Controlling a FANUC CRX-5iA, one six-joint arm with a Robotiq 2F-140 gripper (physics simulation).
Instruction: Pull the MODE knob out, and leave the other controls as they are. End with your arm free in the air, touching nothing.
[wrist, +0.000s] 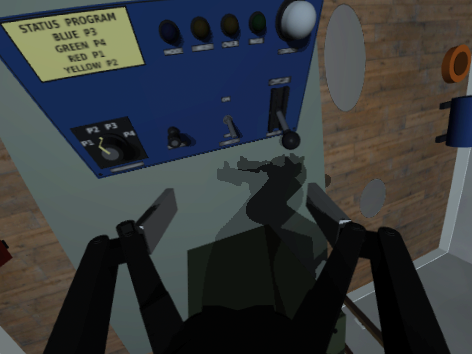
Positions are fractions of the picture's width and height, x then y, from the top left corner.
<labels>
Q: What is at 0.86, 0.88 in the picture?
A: My gripper.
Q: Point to a blue control panel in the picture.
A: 0.30, 0.22
</labels>
